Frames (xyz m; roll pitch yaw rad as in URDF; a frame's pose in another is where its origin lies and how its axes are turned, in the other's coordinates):
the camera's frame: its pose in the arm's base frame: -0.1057 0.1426 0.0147 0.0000 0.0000 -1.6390
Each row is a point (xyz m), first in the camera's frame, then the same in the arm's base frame.
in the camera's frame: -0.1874 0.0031 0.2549
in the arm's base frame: -0.0898 0.3294 0.2696
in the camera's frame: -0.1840 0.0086 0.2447
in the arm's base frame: -0.0846 0.3256 0.2594
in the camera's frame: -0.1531 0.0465 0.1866
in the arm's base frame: -0.0489 0.2922 0.2013
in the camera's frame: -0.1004 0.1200 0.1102
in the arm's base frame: 0.0209 0.2346 0.1249
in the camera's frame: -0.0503 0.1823 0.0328
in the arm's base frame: 0.0796 0.1804 0.0475
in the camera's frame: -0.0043 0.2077 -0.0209
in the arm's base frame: 0.1018 0.1327 -0.0062
